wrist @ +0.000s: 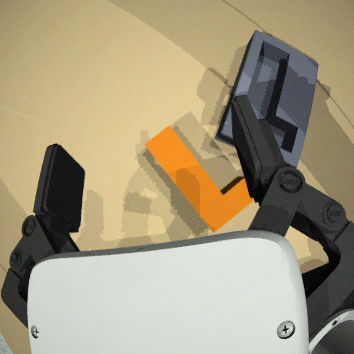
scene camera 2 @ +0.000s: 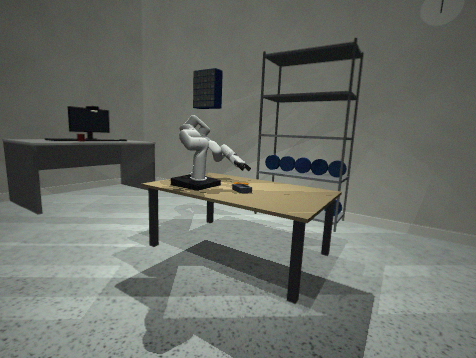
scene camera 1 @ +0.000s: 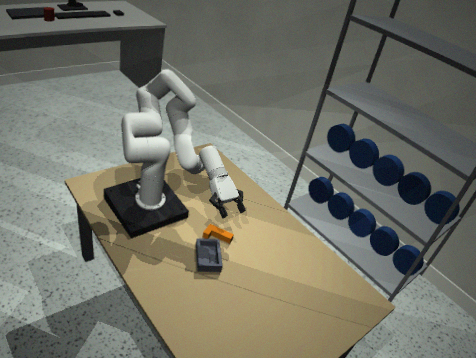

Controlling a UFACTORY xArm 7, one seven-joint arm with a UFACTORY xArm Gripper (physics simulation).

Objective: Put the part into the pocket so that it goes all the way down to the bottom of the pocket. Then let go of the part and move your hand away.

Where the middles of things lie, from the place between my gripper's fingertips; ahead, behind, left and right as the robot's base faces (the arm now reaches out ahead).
I see the orange L-shaped block (wrist: 215, 207) 4 cm behind my hand, 4 cm to the right of it and 12 cm below it. The rest, counted from my hand: dark grey pocket block (scene camera 1: 208, 252): 2 cm ahead, 14 cm to the right, 12 cm below.
